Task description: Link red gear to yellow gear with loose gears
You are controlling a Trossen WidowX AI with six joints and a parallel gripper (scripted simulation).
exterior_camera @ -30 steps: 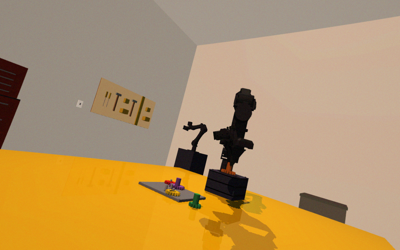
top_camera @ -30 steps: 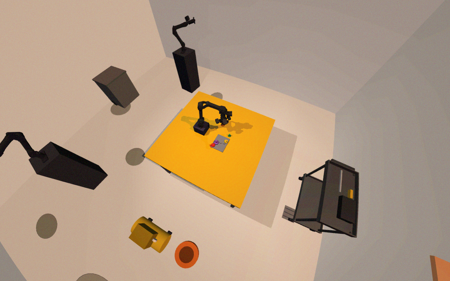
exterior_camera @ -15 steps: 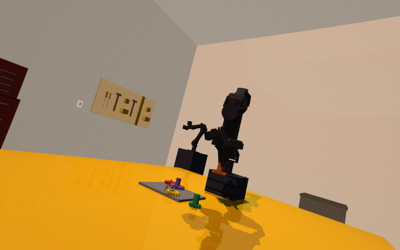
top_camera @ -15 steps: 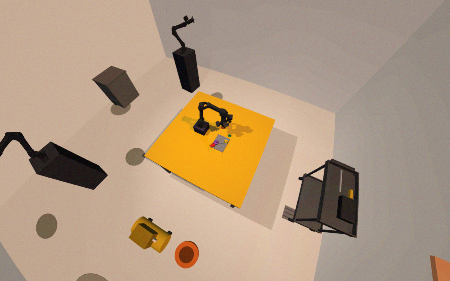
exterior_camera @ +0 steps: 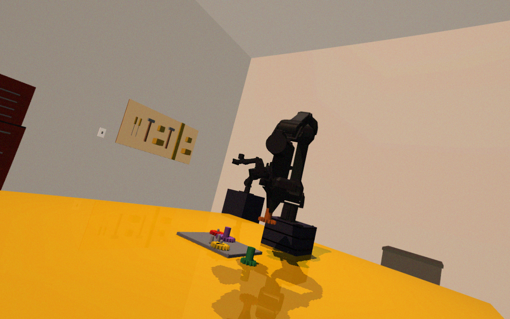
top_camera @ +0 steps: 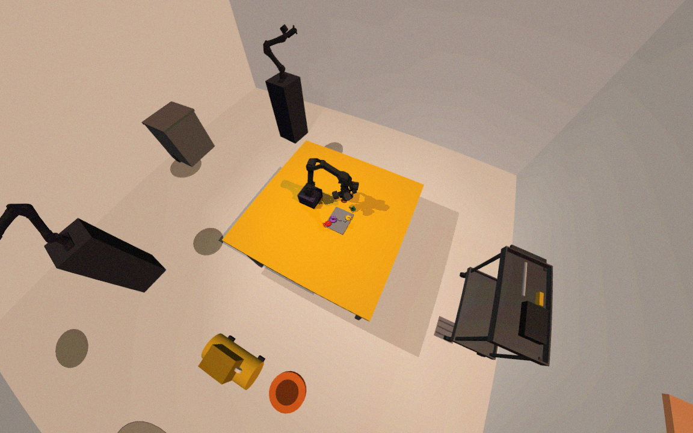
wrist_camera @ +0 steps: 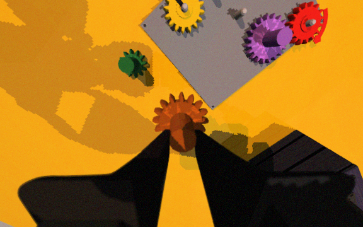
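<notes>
Now: gripper tip 1 cm past the purple gear, 15 cm to the left of it and 11 cm above it. Round my gripper tip: green gear: 8 cm ahead, 3 cm to the left, 12 cm below; orange gear: 1 cm below; red gear: 2 cm behind, 21 cm to the right, 12 cm below.
</notes>
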